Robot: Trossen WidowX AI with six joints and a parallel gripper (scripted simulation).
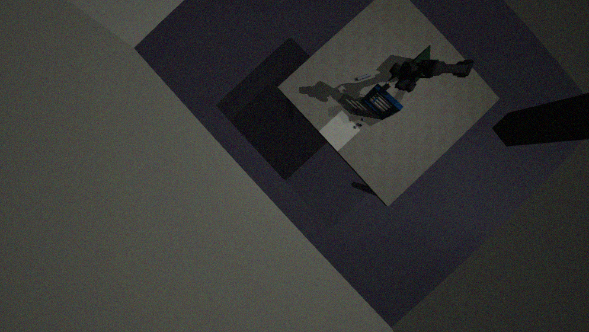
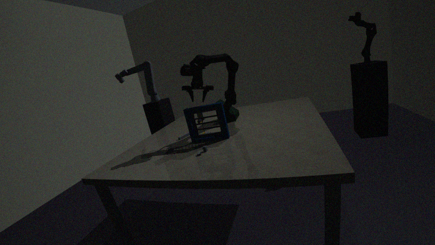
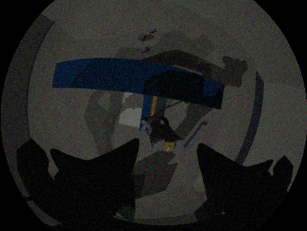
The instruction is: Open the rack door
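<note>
Now: gripper tip 2 cm past the upright handle, 1 cm to the left of it and 11 cm above it. Round my gripper tip: thin stick 5 cm behind, 19 cm to the right, 22 cm below.
</note>
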